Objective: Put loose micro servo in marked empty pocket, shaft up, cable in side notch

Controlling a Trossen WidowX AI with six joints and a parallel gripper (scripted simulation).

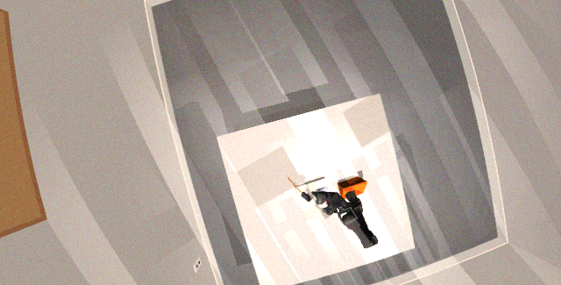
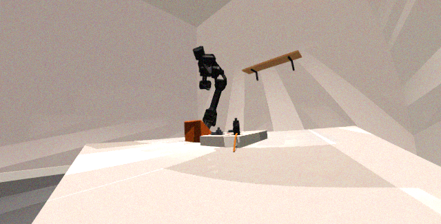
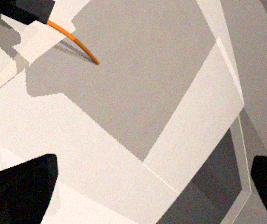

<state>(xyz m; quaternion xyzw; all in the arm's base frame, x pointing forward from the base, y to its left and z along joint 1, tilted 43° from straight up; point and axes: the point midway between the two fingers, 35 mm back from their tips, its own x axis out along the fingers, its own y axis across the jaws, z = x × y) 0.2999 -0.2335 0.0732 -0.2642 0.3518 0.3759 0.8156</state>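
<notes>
My gripper tip is 1 cm short of the pale deck, 18 cm to the right of it and 27 cm above it.
</notes>
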